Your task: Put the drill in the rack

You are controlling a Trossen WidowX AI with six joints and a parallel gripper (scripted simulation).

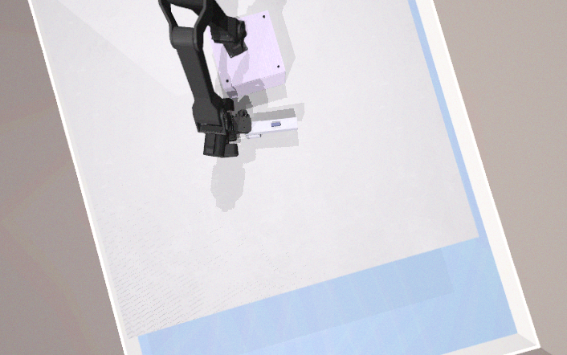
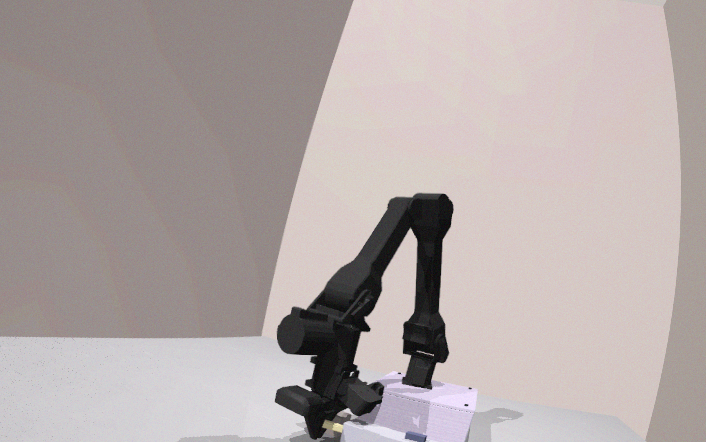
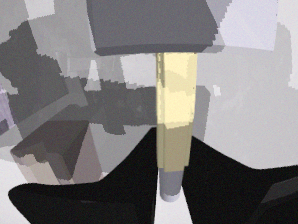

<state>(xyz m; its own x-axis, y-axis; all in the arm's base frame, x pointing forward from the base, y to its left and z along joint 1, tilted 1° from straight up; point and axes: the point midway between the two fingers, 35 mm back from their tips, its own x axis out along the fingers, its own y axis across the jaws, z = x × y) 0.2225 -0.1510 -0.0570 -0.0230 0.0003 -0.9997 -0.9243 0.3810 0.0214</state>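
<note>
The drill is 10 mm ahead of my gripper tip, 40 mm to the left of it and 40 mm above it. Round my gripper tip: key: 60 mm ahead, 150 mm to the left, 40 mm above; then housing block: 50 mm ahead, 130 mm to the left, 40 mm above; then rack: 80 mm behind, 10 mm above.
</note>
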